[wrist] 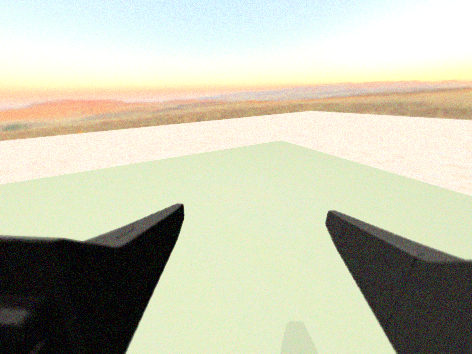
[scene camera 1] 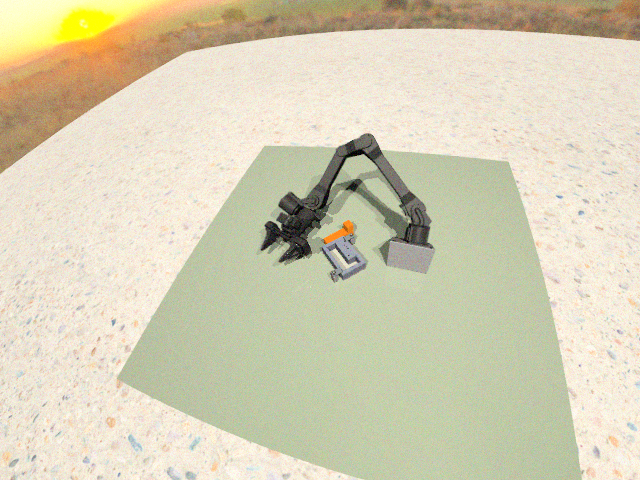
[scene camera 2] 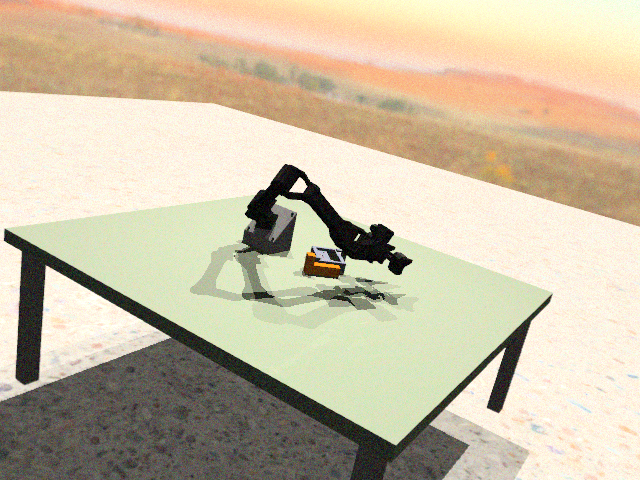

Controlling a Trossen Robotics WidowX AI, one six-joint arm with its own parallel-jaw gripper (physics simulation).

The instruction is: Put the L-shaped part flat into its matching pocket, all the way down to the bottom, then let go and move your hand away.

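Places are measured from the arm's base along level axes (x down, y left, z ahead), in millimetres.
Pixels of known places: gripper, fingertip midpoint: [wrist: 255,213] [scene camera 1: 270,255] [scene camera 2: 403,254]; arm's base at its link origin: [scene camera 1: 416,243] [scene camera 2: 266,221].
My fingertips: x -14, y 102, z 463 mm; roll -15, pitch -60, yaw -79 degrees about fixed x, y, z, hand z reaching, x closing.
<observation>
For each thing: its top centre in the pictures, then the offset to it from my fingertips. Level surfaces: height alone.
- orange L-shaped part at its top centre: [scene camera 2: 324,255] [scene camera 1: 337,228] dx +37, dy -162, dz -198 mm
- grey block at its top centre: [scene camera 2: 329,251] [scene camera 1: 342,252] dx +49, dy -71, dz -227 mm
- green table top at its surface level: dx +97 mm
The orange L-shaped part [scene camera 1: 336,236] [scene camera 2: 325,269] lies on the table, outside the pocket, right beside the grey block. The grey block [scene camera 1: 357,268] [scene camera 2: 343,262] has an L-shaped pocket in its top and stands near the arm's base. Whether the part touches the block I cannot tell. My gripper [scene camera 1: 271,255] [wrist: 255,213] is wide open and empty. It hangs above the table beyond the block, on the side away from the arm's base, with its fingers pointing outward. In the scene camera 2 view its fingers overlap each other. The part and the block do not show in the wrist view.
The green table top [scene camera 1: 361,372] [scene camera 2: 206,330] [wrist: 240,175] lies under everything. The arm's grey base [scene camera 1: 410,256] [scene camera 2: 279,227] stands beside the block, and the arm arches up and over to the gripper. Small lugs [scene camera 1: 336,275] stick out from the block's corners.
</observation>
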